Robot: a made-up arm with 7 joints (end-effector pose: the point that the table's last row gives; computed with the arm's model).
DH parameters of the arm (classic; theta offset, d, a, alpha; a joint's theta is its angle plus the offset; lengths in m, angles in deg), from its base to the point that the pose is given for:
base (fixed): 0 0 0 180
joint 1: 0 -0.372 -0.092 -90
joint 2: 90 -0.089 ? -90
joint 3: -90 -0.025 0.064 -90
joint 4: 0 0.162 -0.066 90
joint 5: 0 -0.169 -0.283 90
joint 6: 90 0.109 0.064 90
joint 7: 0 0.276 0.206 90
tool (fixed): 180 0.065 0 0
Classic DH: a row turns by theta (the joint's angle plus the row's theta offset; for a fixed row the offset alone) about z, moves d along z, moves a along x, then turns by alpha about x.
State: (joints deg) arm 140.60 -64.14 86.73 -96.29 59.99 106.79 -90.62
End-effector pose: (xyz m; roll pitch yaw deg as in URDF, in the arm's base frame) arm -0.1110 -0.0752 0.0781 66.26 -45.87 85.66
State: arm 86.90 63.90 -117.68 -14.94 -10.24 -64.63 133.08
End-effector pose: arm 0.1192 0.0782 0.9419 -131.46 52.86 -110.69
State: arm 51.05 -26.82 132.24 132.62 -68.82 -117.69 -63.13
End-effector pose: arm -0.1283 0.6596 0.1540 153.15 -50.21 62.65
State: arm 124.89 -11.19 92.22 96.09 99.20 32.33 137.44
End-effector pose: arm 0.1305 -0.2875 0.3733 -58.22 -52.40 105.51
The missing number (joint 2, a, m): 0.076
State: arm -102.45 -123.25 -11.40 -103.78 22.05 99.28 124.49
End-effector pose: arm -0.0266 -0.4173 0.2232 81.01 67.03 9.27
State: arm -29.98 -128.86 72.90 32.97 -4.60 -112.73 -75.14
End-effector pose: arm -0.6584 0.2224 0.4338 -3.28 -29.80 -74.20
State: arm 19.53 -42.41 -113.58 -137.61 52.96 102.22 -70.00
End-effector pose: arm 0.1627 0.2655 0.0130 99.19 -83.44 -32.89
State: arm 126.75 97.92 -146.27 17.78 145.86 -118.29 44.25
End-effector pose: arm 0.0397 -0.0182 0.9851 -94.07 21.72 3.72
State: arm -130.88 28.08 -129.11 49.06 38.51 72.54 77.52
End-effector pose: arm -0.0331 -0.5119 0.4671 85.80 23.68 33.35
